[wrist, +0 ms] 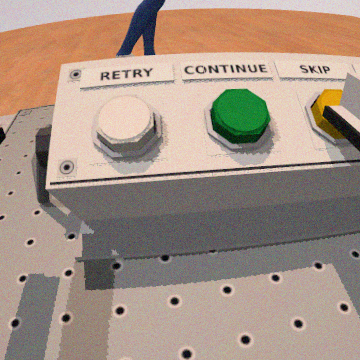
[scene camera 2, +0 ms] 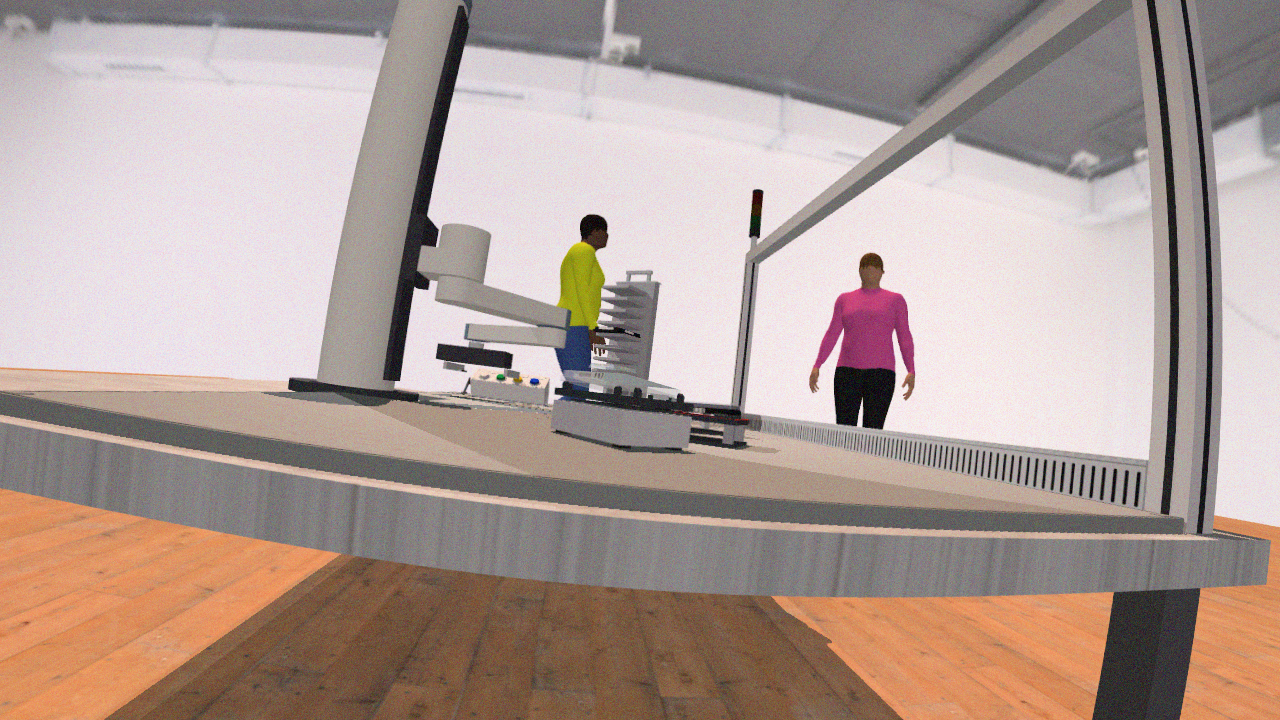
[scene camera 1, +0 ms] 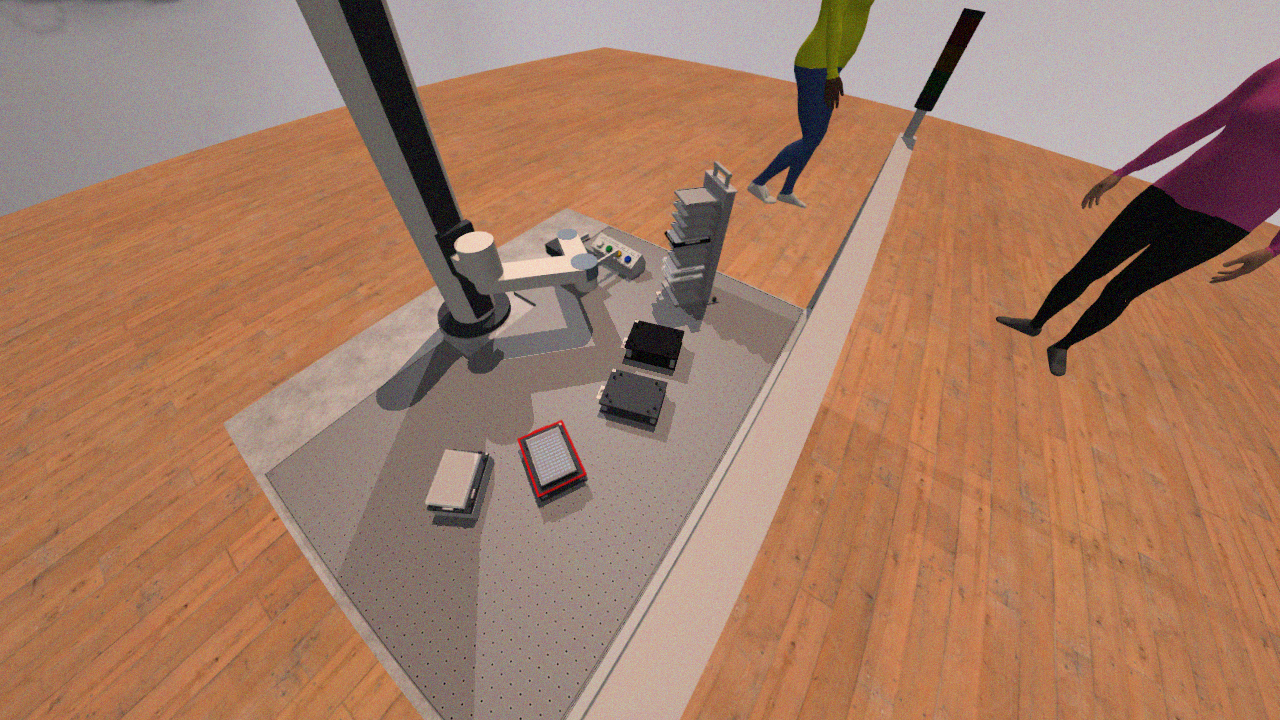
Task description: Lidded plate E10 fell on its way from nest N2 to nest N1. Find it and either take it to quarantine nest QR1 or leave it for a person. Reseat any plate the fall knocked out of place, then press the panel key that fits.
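Places are measured from the arm's base along level axes (x ahead, y left, z up), in metres.
Pixels of known places: gripper, fingertip midpoint: [wrist: 164, 96] [scene camera 2: 490, 371] [scene camera 1: 602, 243]; arm's base, origin of the base link: [scene camera 1: 475, 312].
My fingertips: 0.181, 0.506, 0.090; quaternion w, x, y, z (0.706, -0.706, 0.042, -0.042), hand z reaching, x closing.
Ahead of a thing's pixels: the offset from my fingertips to its middle, as dx, dy, dz. "spot": to the spot under its first point.
My gripper [scene camera 2: 474, 364] is open and empty beside the key panel @[+0.060, +0.020, -0.035] [scene camera 1: 635, 267] [scene camera 2: 508, 391] [wrist: 182, 125]. In the wrist view one finger reaches in from the right, in front of the yellow SKIP key [wrist: 328, 117]. The white RETRY key @[-0.017, +0.006, -0.013] [wrist: 126, 120] and green CONTINUE key @[+0.033, +0.001, -0.013] [wrist: 240, 115] show fully; a blue key @[+0.132, -0.011, -0.013] [scene camera 1: 628, 259] [scene camera 2: 534, 381] is at the panel's far end. A pale well plate @[+0.438, -0.748, -0.022] [scene camera 1: 551, 454] lies in the red-edged nest @[spot: +0.469, -0.828, -0.037] [scene camera 1: 537, 491]. A cream-topped unit @[+0.303, -0.923, -0.011] [scene camera 1: 458, 479] stands beside it. Nest labels and plate E10's label cannot be read.
Two dark units @[spot: +0.440, -0.300, -0.019] [scene camera 1: 653, 342] @[spot: +0.496, -0.488, -0.030] [scene camera 1: 632, 395] stand between the red-edged nest and the tall shelf rack @[+0.378, +0.043, +0.148] [scene camera 1: 723, 234] [scene camera 2: 650, 331]. A light tower [scene camera 1: 950, 58] [scene camera 2: 756, 213] stands at the barrier. One person [scene camera 1: 812, 107] [scene camera 2: 581, 286] in yellow and another [scene camera 1: 1194, 170] [scene camera 2: 870, 326] in pink are beyond the table.
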